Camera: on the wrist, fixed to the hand. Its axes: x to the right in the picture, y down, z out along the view.
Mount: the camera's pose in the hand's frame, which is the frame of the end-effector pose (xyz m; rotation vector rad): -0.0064 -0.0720 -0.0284 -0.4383 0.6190 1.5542
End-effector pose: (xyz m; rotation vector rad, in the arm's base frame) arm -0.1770 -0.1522 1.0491 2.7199 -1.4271 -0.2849
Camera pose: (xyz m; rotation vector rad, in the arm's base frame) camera -0.1169 -0.1069 1.0681 0.7039 -2.2427 0.2822
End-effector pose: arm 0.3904 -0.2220 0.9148 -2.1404 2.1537 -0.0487
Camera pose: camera 0.4593 -0.2177 0.9503 -0.0585 -2.5644 0.0795
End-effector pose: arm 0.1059 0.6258 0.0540 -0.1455 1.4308 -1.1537
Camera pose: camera 0.0468 0.6099 0.1018 0.9487 1.6668 0.4537
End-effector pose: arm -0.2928 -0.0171 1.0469 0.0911 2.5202 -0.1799
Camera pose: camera -0.3114 -0.0842 1.0814 -1.9742 -2.1492 -1.1084
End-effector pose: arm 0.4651 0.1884 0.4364 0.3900 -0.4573 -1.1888
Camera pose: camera 0.4214 0.1724 0.3742 -0.0586 0.1191 0.3790
